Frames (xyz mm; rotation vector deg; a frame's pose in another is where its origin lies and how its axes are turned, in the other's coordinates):
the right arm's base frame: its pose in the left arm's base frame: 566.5 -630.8 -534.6 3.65 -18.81 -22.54
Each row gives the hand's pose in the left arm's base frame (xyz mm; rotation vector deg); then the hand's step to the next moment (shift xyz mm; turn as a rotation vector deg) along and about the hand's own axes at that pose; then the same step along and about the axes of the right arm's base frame.
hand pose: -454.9 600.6 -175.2 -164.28 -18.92 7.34
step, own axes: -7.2 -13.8 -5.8 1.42 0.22 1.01
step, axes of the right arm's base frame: -9.0 7.0 12.1 0.66 0.68 -1.48
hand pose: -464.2 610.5 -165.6 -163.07 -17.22 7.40
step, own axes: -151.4 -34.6 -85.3 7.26 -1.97 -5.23
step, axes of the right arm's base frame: -86.7 -61.2 141.9 7.12 5.21 2.47
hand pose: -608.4 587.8 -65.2 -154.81 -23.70 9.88
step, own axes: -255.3 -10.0 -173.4 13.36 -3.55 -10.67
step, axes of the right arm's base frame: -80.9 -180.2 237.3 13.74 9.35 5.36
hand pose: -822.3 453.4 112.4 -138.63 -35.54 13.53
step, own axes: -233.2 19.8 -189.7 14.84 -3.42 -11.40
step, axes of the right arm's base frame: 10.9 -242.4 178.5 15.15 10.21 5.29
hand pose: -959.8 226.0 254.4 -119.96 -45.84 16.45
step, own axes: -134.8 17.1 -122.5 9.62 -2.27 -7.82
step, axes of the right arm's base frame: 47.4 -166.3 59.9 10.17 6.49 3.66
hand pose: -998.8 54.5 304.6 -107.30 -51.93 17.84
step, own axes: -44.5 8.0 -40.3 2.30 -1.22 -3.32
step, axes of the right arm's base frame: 21.2 -56.5 5.5 3.59 1.15 1.91
